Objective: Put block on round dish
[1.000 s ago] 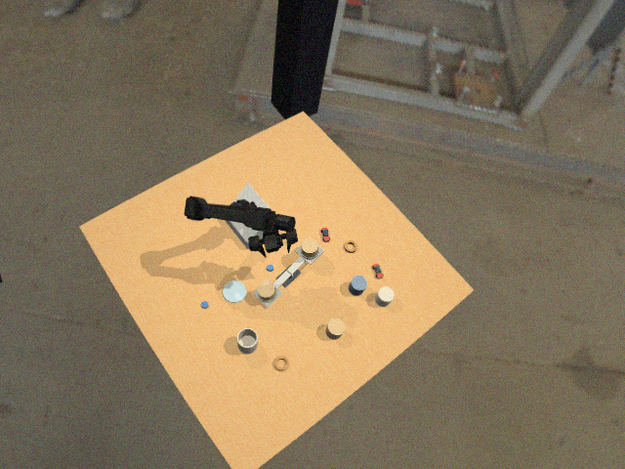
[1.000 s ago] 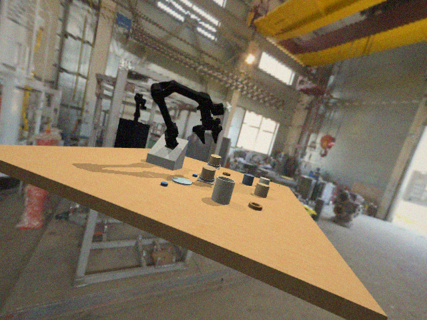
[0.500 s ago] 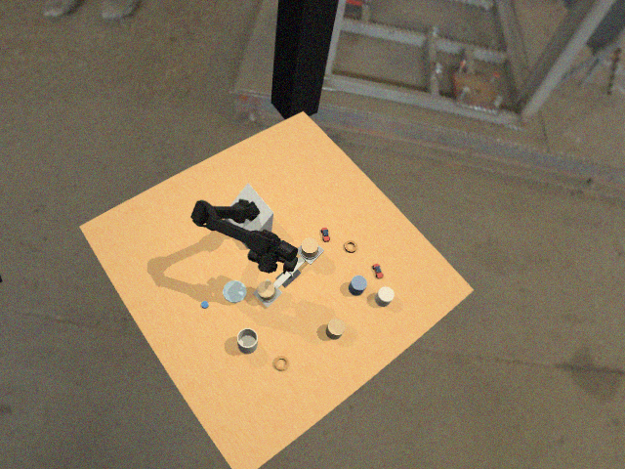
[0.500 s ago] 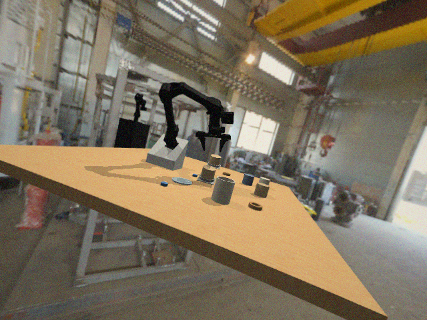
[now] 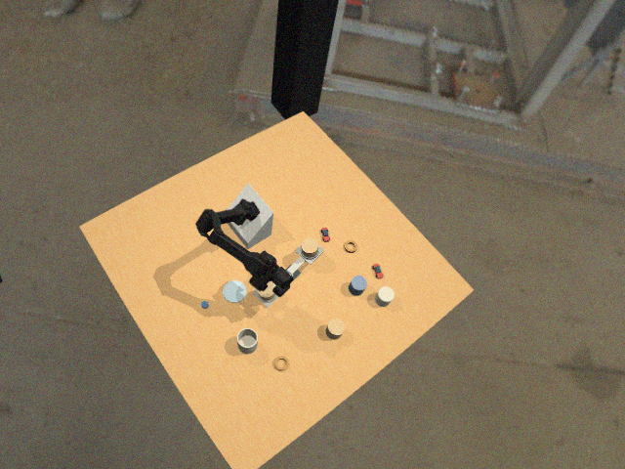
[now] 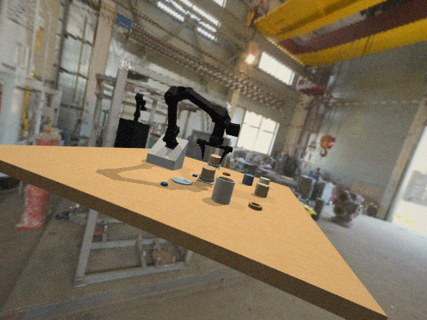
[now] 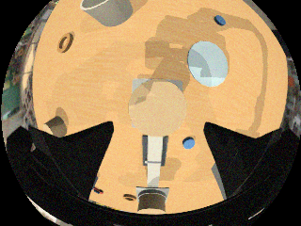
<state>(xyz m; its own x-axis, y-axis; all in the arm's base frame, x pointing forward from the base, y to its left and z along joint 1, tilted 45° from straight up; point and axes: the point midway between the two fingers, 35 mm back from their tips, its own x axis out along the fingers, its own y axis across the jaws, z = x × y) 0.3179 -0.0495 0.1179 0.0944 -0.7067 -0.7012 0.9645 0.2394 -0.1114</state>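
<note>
My gripper tip is now 8 cm above the grey block. Round my gripper tip: pale blue round dish: 12 cm below, 10 cm to the right, 8 cm behind.
</note>
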